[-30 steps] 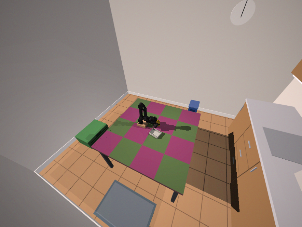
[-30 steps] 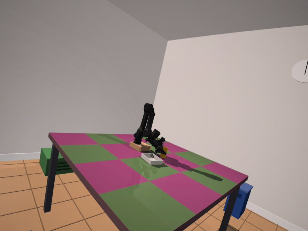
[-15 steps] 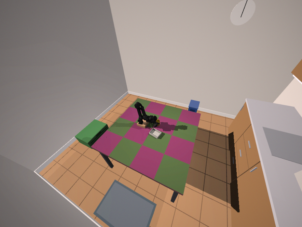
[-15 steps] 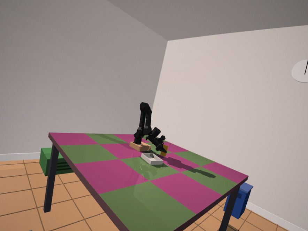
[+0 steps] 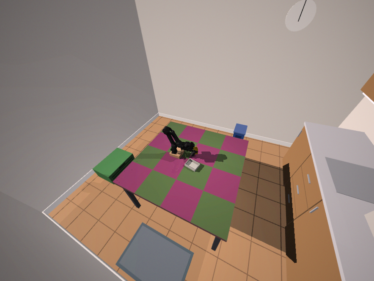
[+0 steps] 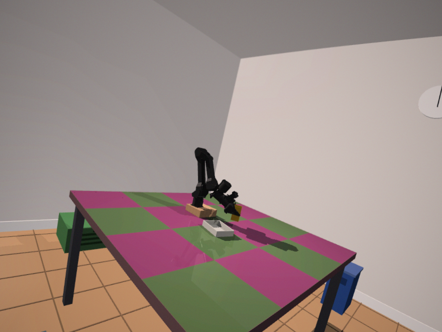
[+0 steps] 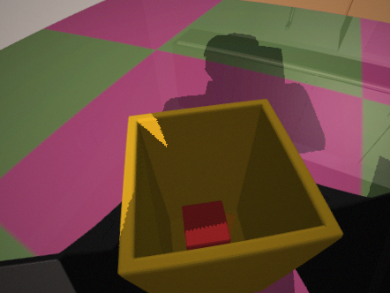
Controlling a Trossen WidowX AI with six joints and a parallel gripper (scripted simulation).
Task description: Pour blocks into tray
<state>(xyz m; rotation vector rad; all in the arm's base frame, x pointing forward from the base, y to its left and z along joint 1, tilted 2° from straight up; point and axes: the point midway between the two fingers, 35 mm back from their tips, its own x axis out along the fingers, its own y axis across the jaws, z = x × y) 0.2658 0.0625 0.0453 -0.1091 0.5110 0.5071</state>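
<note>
Right now the red block is 30 mm behind my gripper tip, 10 mm to the right of it and 10 mm above it. The rest, counted from my gripper tip: orange block: 20 mm behind, 10 mm to the right, 10 mm below; then yellow square cup: 20 mm behind, 10 mm to the right, 20 mm below.
</note>
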